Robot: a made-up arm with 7 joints. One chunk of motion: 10 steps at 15 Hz.
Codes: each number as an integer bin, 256 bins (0 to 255) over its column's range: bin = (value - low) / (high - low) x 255, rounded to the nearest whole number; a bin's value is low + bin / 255 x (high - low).
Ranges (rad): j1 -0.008..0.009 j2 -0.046..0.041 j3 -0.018..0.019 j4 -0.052..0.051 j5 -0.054..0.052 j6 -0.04..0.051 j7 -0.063..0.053
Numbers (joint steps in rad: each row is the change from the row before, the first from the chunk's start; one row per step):
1: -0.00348 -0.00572 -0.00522 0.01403 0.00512 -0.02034 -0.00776
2: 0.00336 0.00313 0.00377 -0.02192 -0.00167 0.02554 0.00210
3: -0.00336 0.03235 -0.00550 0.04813 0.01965 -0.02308 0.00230
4: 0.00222 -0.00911 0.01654 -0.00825 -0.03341 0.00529 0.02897
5: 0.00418 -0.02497 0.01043 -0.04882 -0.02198 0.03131 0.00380
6: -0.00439 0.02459 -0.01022 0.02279 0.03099 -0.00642 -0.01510
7: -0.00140 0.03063 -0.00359 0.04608 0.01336 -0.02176 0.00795
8: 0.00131 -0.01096 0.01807 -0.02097 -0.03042 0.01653 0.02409
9: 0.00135 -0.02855 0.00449 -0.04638 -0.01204 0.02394 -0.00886
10: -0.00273 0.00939 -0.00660 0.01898 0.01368 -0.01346 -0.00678
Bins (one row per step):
1: 68 118 88 163 142 55 121
2: 170 144 150 74 126 184 143
3: 70 230 86 248 177 47 144
4: 153 108 238 108 50 127 202
5: 183 62 196 8 77 200 147
6: 54 207 54 185 204 94 105
7: 99 225 99 243 162 51 156
8: 140 103 249 77 57 158 191
9: 140 51 155 14 101 179 119
10: 79 162 79 176 163 74 124

